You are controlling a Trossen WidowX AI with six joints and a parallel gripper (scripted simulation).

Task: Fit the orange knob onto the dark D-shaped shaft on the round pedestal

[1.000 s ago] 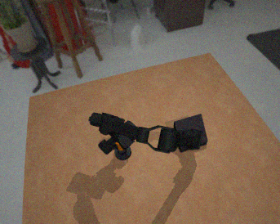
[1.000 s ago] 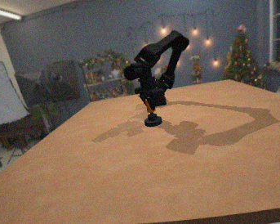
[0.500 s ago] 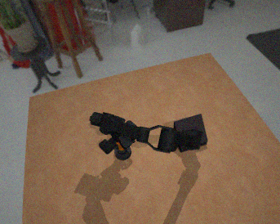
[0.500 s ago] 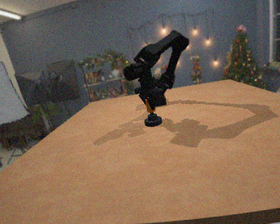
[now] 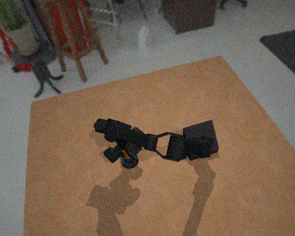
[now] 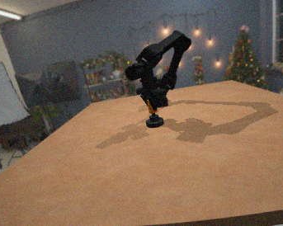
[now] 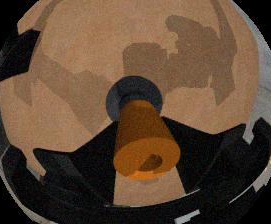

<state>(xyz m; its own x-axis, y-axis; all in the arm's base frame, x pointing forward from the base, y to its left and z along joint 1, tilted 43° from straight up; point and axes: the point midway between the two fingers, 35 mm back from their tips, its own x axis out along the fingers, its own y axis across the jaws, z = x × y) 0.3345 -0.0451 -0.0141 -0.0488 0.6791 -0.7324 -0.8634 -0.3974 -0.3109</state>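
My gripper tip is now 20 mm below the orange knob. The rest, counted from my gripper tip: round pedestal: 40 mm below.
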